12 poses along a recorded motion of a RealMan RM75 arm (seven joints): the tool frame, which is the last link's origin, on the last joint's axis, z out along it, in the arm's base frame.
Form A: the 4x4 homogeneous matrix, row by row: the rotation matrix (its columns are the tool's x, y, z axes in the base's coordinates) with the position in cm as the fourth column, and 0 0 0 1 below. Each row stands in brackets.
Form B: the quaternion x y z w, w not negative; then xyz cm. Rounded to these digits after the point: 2 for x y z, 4 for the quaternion.
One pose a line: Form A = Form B
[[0.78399 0.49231 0.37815 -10.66], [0.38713 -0.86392 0.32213 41.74], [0.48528 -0.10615 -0.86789 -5.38], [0 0 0 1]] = -0.9375 -0.2345 -0.2302 0.1142 -10.66 41.74 -5.38
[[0.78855 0.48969 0.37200 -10.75], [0.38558 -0.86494 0.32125 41.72], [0.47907 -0.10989 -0.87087 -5.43], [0 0 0 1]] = -0.9387 -0.2331 -0.2267 0.1148 -10.75 41.72 -5.43
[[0.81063 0.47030 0.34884 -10.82], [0.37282 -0.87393 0.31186 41.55], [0.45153 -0.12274 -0.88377 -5.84], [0 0 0 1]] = -0.9445 -0.2232 -0.2119 0.1150 -10.82 41.55 -5.84
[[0.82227 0.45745 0.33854 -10.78], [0.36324 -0.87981 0.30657 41.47], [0.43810 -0.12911 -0.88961 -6.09], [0 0 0 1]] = -0.9476 -0.2165 -0.2049 0.1149 -10.78 41.47 -6.09
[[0.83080 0.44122 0.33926 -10.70], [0.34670 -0.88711 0.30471 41.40], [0.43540 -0.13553 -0.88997 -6.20], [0 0 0 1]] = -0.9497 -0.2074 -0.2039 0.1159 -10.70 41.40 -6.20
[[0.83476 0.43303 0.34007 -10.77], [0.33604 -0.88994 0.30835 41.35], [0.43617 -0.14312 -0.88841 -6.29], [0 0 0 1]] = -0.9504 -0.2023 -0.2042 0.1188 -10.77 41.35 -6.29
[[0.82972 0.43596 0.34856 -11.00], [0.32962 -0.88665 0.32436 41.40], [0.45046 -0.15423 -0.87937 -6.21], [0 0 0 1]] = -0.9481 -0.2019 -0.2107 0.1262 -11.00 41.40 -6.21
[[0.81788 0.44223 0.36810 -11.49], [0.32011 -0.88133 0.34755 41.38], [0.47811 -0.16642 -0.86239 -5.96], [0 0 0 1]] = -0.9436 -0.2020 -0.2242 0.1362 -11.49 41.38 -5.96
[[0.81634 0.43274 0.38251 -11.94], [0.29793 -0.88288 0.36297 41.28], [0.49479 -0.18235 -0.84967 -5.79], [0 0 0 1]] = -0.9419 -0.1939 -0.2328 0.1447 -11.94 41.28 -5.79
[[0.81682 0.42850 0.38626 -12.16], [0.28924 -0.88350 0.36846 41.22], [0.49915 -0.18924 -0.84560 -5.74], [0 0 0 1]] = -0.9415 -0.1906 -0.2351 0.1481 -12.16 41.22 -5.74
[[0.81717 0.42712 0.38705 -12.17], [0.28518 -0.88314 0.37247 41.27], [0.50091 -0.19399 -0.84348 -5.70], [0 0 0 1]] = -0.9412 -0.1892 -0.2358 0.1505 -12.17 41.27 -5.70
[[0.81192 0.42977 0.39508 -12.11], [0.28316 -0.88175 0.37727 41.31], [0.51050 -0.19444 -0.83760 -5.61], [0 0 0 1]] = -0.9396 -0.1897 -0.2410 0.1521 -12.11 41.31 -5.61
